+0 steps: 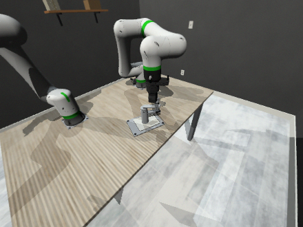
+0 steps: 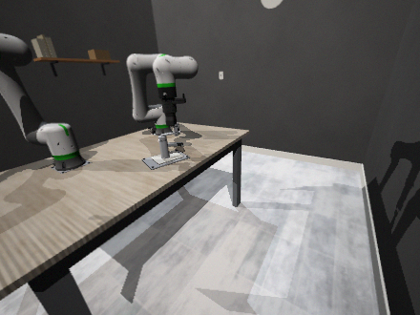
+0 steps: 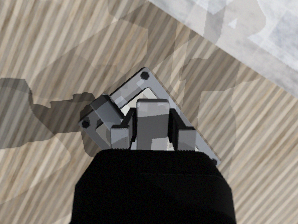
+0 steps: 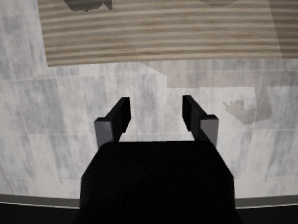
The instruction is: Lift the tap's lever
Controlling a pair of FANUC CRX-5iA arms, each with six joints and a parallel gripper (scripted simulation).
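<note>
Now: left hand 50 mm past the grey tap, 50 mm above it and 20 mm to the left of it. From my left hand the other things lie so: flat lever 30 mm behind, 20 mm to the right, 10 mm below; then grey base plate 160 mm below, 80 mm behind, 50 mm to the right.
</note>
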